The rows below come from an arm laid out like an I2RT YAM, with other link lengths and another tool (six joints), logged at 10 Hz.
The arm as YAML. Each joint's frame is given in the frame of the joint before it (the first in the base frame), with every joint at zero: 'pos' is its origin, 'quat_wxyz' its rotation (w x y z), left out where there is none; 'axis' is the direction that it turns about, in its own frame. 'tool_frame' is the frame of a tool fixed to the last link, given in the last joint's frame.
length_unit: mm
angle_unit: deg
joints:
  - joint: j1
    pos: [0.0, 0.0, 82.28]
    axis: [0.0, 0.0, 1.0]
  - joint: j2
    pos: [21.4, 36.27, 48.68]
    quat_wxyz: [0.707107, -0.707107, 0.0, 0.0]
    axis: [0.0, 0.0, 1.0]
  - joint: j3
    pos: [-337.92, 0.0, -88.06]
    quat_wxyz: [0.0, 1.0, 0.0, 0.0]
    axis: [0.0, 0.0, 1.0]
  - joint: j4
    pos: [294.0, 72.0, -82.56]
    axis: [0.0, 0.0, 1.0]
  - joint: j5
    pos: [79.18, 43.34, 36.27]
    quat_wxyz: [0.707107, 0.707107, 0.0, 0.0]
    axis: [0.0, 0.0, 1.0]
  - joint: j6
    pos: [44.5, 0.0, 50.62]
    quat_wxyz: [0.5, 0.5, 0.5, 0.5]
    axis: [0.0, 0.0, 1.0]
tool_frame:
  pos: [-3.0, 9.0, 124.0]
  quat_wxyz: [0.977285, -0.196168, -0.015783, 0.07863]
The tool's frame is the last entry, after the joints.
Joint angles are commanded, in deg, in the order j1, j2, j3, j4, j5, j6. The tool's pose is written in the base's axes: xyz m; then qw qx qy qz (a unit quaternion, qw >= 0). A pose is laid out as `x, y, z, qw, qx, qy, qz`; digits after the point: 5 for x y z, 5 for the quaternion.
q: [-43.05 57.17 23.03 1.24 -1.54 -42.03]
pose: 0.23150, -0.22278, 0.16154, 0.04275, 0.57096, -0.74975, 0.33174
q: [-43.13 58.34 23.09 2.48 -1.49 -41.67]
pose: 0.23410, -0.22595, 0.16017, 0.04127, 0.56813, -0.75177, 0.33222
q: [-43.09 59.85 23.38 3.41 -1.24 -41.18]
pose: 0.23705, -0.22931, 0.15774, 0.04073, 0.56550, -0.75509, 0.32923
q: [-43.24 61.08 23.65 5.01 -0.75 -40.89]
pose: 0.23982, -0.23502, 0.15887, 0.04205, 0.55929, -0.75748, 0.33414
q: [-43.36 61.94 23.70 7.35 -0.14 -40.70]
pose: 0.24286, -0.24128, 0.16279, 0.04325, 0.55099, -0.75798, 0.34642
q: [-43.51 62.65 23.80 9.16 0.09 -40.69]
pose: 0.24557, -0.24602, 0.16613, 0.04338, 0.54587, -0.75720, 0.35608
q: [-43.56 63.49 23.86 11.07 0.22 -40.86]
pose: 0.24891, -0.25018, 0.16878, 0.04362, 0.54286, -0.75491, 0.36539
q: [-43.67 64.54 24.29 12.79 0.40 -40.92]
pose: 0.25285, -0.25562, 0.17262, 0.04383, 0.53869, -0.75354, 0.37426
